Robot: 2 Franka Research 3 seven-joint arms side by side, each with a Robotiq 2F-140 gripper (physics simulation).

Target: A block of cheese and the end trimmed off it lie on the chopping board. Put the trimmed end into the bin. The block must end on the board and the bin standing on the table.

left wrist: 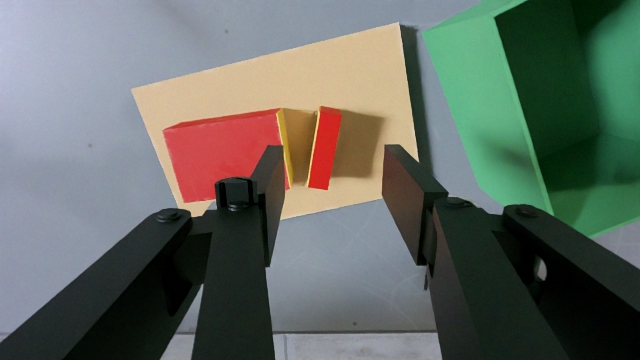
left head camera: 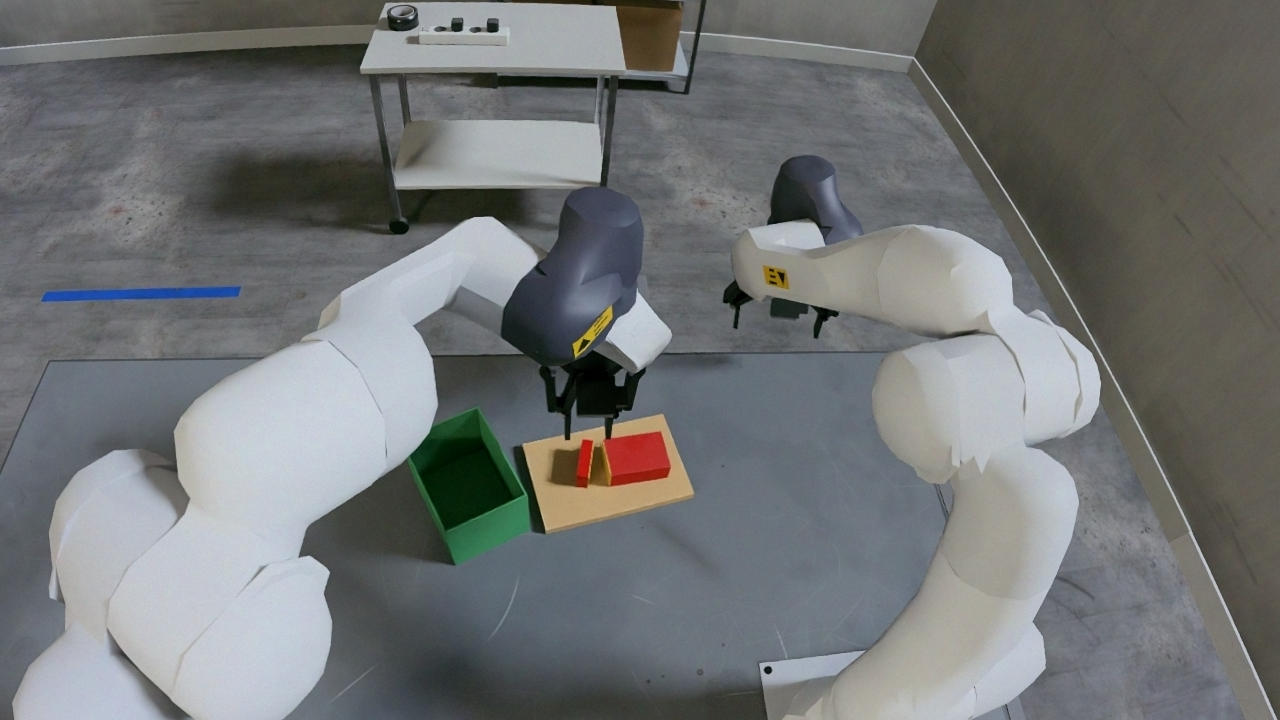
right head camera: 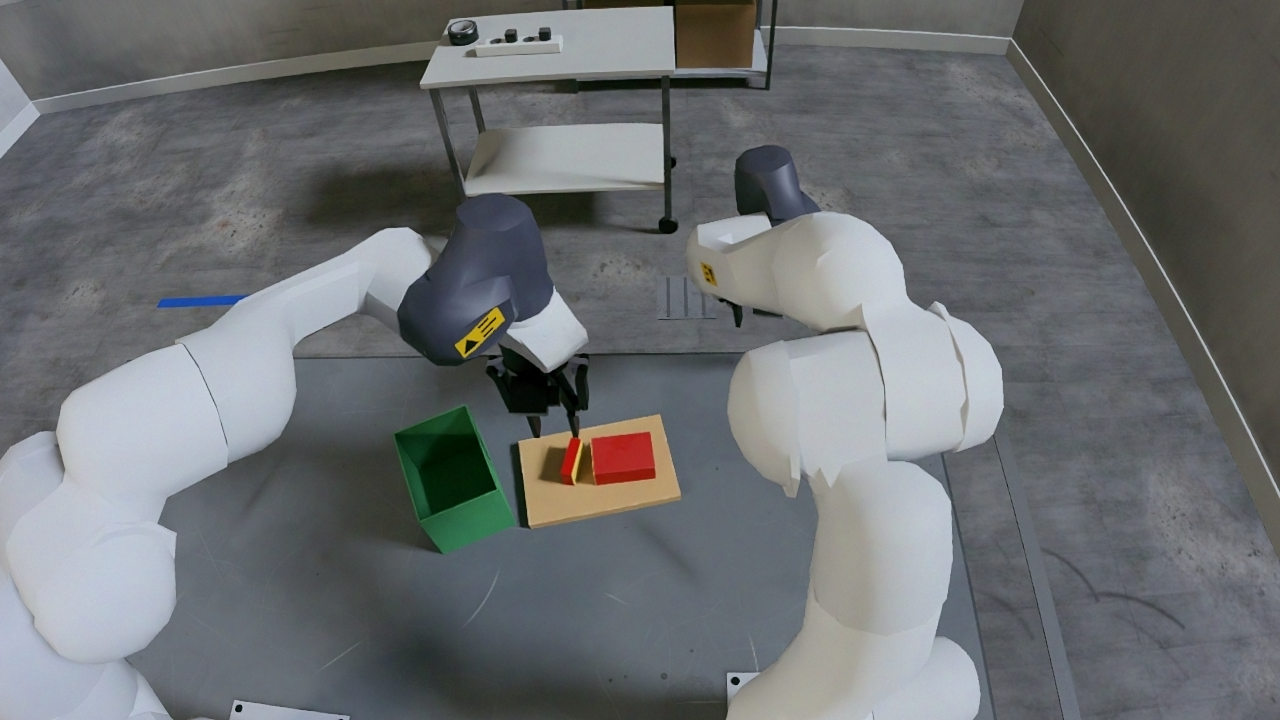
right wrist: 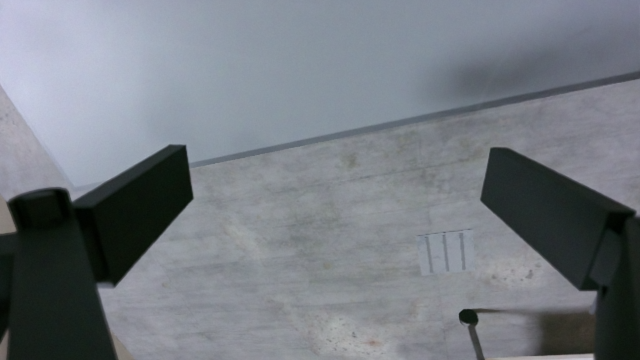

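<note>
The red cheese block (left head camera: 637,457) (right head camera: 623,457) (left wrist: 225,150) lies on the tan chopping board (left head camera: 559,513) (right head camera: 553,510) (left wrist: 370,55). The trimmed end (left head camera: 583,462) (right head camera: 571,461) (left wrist: 325,148), a thin red slice with a yellow face, stands on edge beside it, a narrow gap between them. The green bin (left head camera: 490,534) (right head camera: 467,523) (left wrist: 480,100) stands upright on the table, left of the board in the head views. My left gripper (left head camera: 588,437) (right head camera: 554,434) (left wrist: 333,170) points down above the board, partly open and empty, its fingertips above and behind the slice. My right gripper (left head camera: 776,331) (right wrist: 338,173) is wide open and empty, far from the board.
The grey table (left head camera: 716,617) (right head camera: 626,617) bears the board and the bin. The bin's near wall is close beside the board's edge. A white trolley (left head camera: 546,58) (right head camera: 608,58) with a power strip stands on the floor behind the table.
</note>
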